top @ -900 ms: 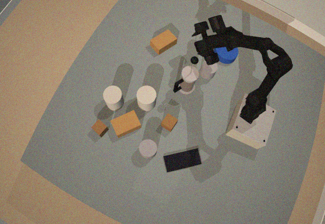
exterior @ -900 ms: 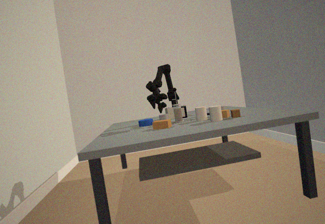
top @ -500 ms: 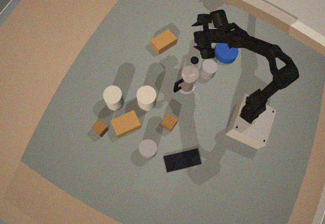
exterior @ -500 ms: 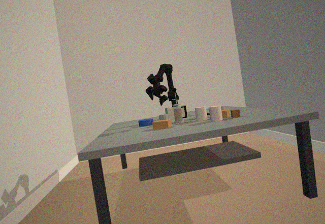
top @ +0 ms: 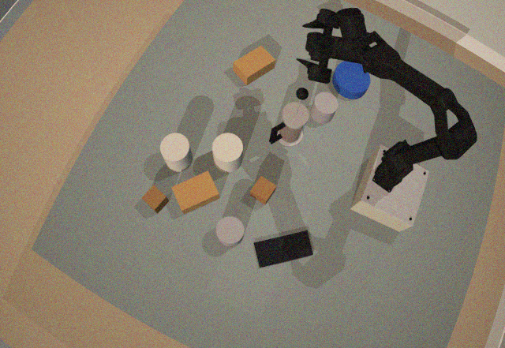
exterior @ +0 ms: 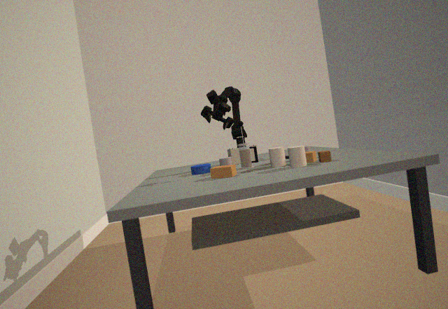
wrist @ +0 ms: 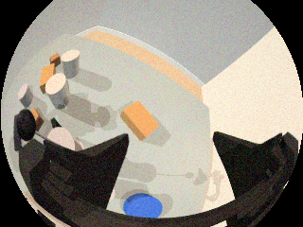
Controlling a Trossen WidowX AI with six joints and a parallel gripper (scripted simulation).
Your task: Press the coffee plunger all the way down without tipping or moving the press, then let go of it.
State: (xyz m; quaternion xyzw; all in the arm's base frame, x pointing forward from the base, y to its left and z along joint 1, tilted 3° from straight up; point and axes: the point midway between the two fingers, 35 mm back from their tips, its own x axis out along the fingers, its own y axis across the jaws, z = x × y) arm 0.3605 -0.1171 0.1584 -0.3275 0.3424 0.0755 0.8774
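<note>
Now: the coffee press 140 mm to the left of my gripper tip, 130 mm below it and 70 mm behind it. From my gripper tip the other things lie so: black slab (420 mm to the left, 250 mm below, 250 mm behind); then blue disc (230 mm below, 150 mm behind, 140 mm to the right).
</note>
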